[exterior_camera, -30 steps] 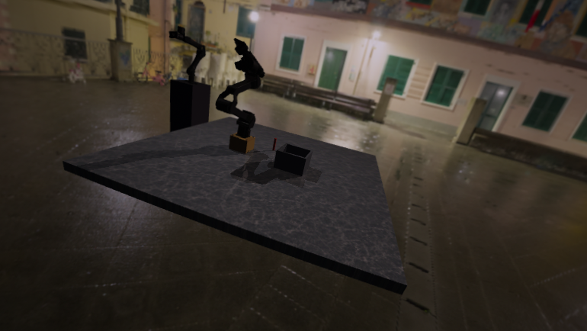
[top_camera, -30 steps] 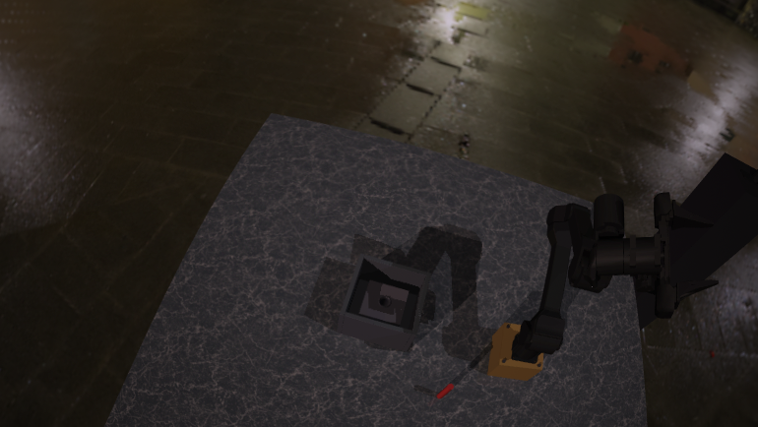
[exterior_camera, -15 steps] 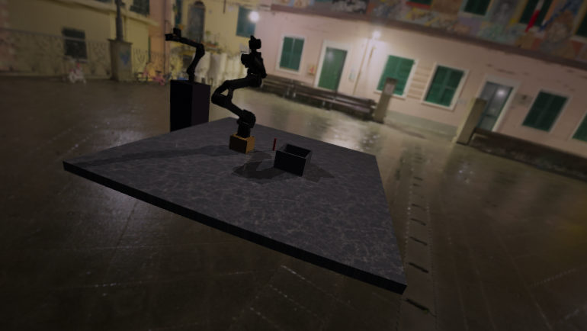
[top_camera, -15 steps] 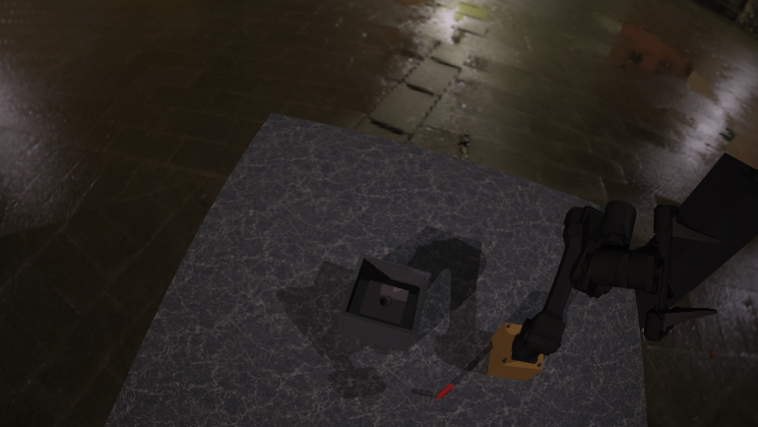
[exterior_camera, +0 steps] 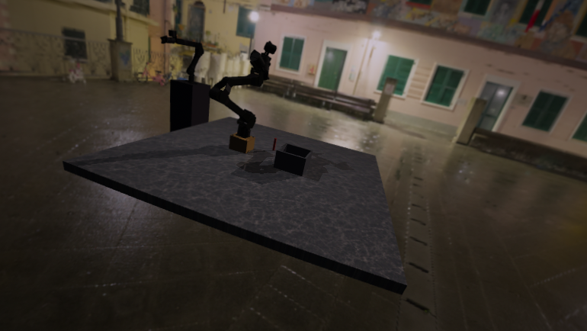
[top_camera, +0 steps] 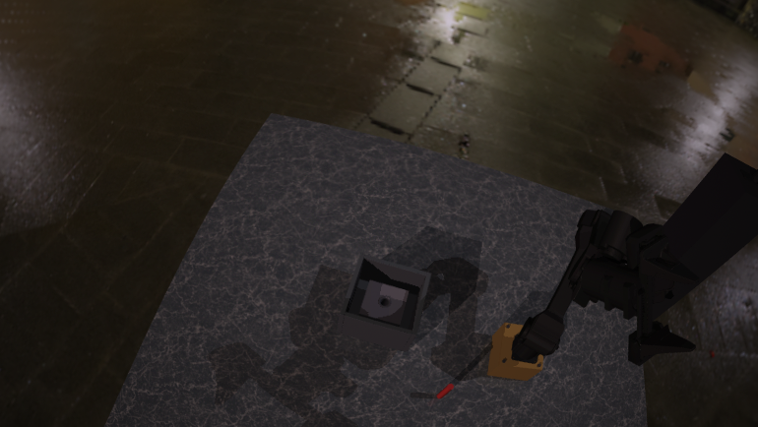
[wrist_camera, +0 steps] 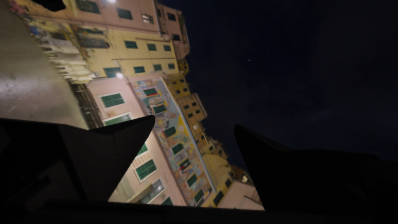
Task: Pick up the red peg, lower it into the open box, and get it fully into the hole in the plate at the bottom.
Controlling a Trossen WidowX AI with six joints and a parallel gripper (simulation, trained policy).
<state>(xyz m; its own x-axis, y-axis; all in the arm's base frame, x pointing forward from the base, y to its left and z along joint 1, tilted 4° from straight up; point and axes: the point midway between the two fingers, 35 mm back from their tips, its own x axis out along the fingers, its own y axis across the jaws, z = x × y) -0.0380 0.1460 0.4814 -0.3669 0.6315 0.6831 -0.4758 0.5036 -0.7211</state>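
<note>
My gripper tip is 540 mm above the red peg, 170 mm short of it and 50 mm to the left of it. From my gripper tip the other things lie so: dark box 560 mm below, 360 mm ahead, 210 mm to the right; grey plate 540 mm below, 360 mm ahead, 210 mm to the right.
</note>
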